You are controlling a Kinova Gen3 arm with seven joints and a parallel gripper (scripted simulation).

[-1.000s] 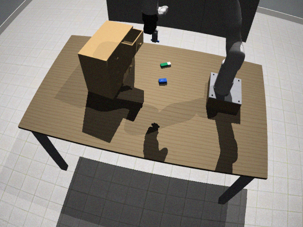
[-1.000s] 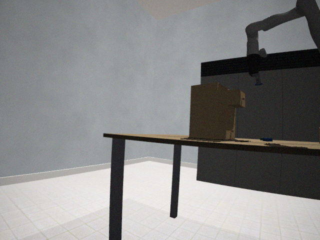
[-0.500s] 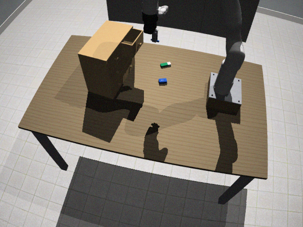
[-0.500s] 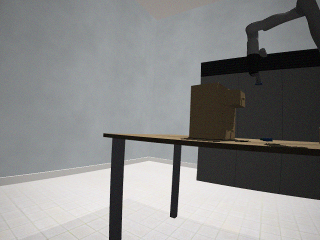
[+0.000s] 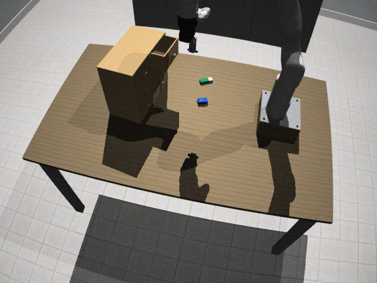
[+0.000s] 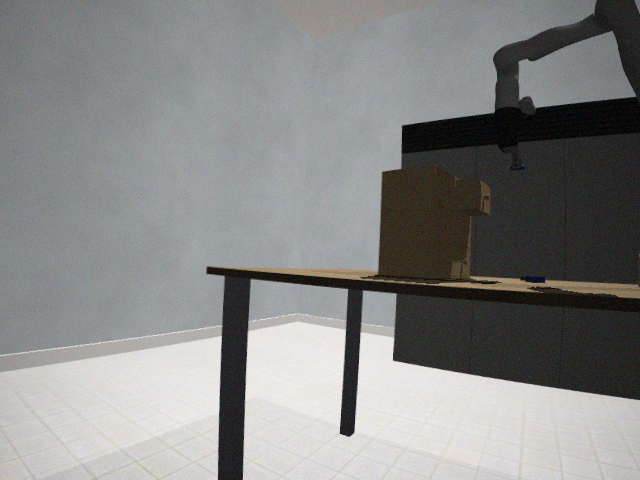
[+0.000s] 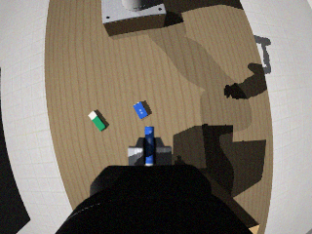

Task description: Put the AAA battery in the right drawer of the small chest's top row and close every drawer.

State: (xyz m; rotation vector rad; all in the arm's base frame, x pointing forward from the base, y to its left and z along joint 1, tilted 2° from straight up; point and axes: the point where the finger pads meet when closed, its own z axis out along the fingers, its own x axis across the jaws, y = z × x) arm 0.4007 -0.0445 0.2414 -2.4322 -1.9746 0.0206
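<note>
Now: the AAA battery 10 mm below my hand. Also, from my hand: blue block (340 mm below, 60 mm behind, 20 mm to the right); then green-and-white block (340 mm below, 160 mm to the right, 60 mm behind).
</note>
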